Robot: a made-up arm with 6 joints.
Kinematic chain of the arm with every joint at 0, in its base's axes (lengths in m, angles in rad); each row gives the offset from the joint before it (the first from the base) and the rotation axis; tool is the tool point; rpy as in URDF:
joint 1: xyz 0 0 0.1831 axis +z
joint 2: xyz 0 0 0 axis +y
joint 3: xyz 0.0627 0 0.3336 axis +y
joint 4: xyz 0.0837 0 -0.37 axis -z
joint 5: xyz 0 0 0 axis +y
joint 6: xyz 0.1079 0 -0.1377 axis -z
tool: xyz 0 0 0 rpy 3.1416 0 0
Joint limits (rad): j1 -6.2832..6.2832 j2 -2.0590..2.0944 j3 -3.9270..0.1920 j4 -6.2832..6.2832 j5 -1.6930..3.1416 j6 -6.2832..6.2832
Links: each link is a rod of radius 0.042 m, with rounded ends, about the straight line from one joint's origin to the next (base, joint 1, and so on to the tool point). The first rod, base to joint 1, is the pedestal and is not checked.
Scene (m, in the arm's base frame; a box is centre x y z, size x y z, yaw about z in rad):
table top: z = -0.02
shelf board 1: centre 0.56 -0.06 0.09 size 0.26 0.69 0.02 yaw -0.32
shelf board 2: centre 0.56 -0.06 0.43 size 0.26 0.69 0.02 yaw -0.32
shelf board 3: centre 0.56 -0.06 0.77 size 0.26 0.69 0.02 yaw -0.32
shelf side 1: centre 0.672 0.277 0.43 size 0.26 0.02 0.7 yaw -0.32
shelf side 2: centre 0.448 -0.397 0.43 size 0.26 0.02 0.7 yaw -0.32
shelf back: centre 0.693 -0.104 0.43 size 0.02 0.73 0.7 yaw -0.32
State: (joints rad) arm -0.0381 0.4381 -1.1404 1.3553 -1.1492 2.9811
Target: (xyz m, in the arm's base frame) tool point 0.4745 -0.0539 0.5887
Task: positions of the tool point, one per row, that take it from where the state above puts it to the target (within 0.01 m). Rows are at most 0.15 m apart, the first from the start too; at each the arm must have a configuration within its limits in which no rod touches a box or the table.
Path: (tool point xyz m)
1: 0.4160 -0.1541 0.2817
2: 0.3327 -0.1266 0.2819
3: 0.2488 -0.1032 0.2858
4: 0.3147 -0.0704 0.3652
5: 0.3431 -0.0330 0.4710
6: 0.3264 -0.0048 0.5887
7: 0.4012 -0.0249 0.5924
8: 0.4745 -0.0539 0.5887

